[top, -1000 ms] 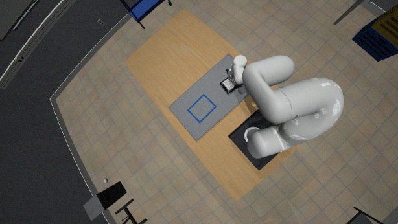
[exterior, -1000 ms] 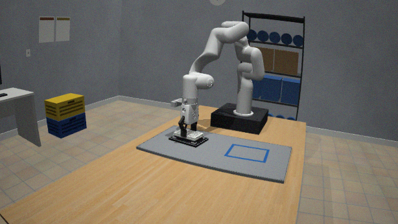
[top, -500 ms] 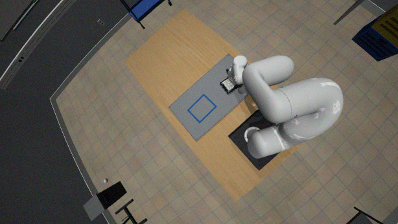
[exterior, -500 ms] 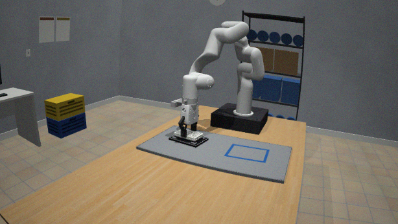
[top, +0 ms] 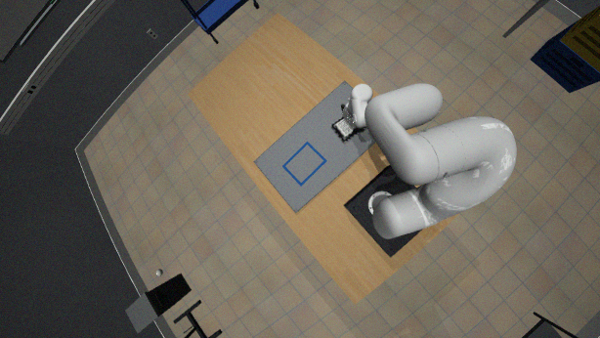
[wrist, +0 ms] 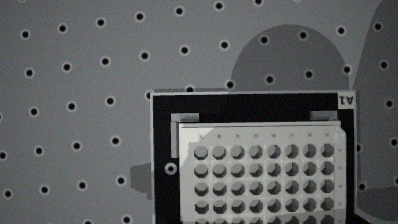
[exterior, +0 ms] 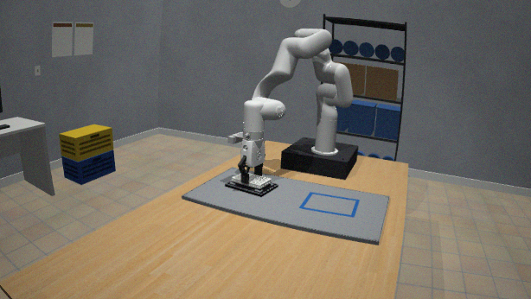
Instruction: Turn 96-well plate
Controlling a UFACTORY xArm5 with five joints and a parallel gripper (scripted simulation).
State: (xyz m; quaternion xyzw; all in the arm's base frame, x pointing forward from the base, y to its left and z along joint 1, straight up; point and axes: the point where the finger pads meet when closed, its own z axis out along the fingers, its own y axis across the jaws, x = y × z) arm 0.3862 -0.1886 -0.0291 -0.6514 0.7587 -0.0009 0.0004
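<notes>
The black plate nest lies 30 mm below my hand. The rest, counted from my hand: A1 mark: 70 mm to the right, 60 mm behind, 30 mm below; then white 96-well plate: 10 mm below.
</notes>
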